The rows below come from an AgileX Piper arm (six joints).
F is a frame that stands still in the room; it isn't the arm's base.
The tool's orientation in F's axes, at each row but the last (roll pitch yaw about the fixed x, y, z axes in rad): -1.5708 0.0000 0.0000; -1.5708 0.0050 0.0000; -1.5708 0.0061 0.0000; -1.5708 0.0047 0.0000; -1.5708 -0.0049 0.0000; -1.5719 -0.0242 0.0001; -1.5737 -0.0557 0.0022; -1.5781 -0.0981 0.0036; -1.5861 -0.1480 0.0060; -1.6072 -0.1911 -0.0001; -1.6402 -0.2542 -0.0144
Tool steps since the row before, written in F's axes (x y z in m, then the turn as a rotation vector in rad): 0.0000 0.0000 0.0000 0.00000 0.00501 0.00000; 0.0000 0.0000 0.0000 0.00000 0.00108 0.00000; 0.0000 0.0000 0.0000 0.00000 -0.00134 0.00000; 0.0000 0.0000 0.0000 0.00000 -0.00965 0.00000; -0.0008 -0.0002 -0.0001 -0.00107 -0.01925 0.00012; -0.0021 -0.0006 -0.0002 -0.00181 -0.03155 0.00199; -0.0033 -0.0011 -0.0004 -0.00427 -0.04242 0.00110; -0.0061 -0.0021 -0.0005 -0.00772 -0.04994 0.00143; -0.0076 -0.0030 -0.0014 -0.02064 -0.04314 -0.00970; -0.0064 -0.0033 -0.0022 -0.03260 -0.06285 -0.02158; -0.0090 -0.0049 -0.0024 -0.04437 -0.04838 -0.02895
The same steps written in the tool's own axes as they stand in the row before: 0.0000 0.0000 0.0000 0.00000 0.00000 0.00501; 0.0000 0.0000 0.0000 0.00000 0.00000 0.00108; 0.0000 0.0000 0.0000 0.00000 0.00000 -0.00134; 0.0000 0.0000 0.0000 0.00000 0.00000 -0.00965; -0.0008 0.0001 -0.0002 -0.00107 -0.00013 -0.01925; -0.0021 0.0001 -0.0006 -0.00176 -0.00200 -0.03155; -0.0033 0.0002 -0.0011 -0.00430 -0.00122 -0.04241; -0.0061 -0.0001 -0.0021 -0.00772 -0.00183 -0.04993; -0.0077 0.0003 -0.0030 -0.02210 0.00717 -0.04291; -0.0067 0.0011 -0.0033 -0.03610 0.01727 -0.06227; -0.0092 0.0004 -0.0050 -0.04955 0.02040 -0.04771
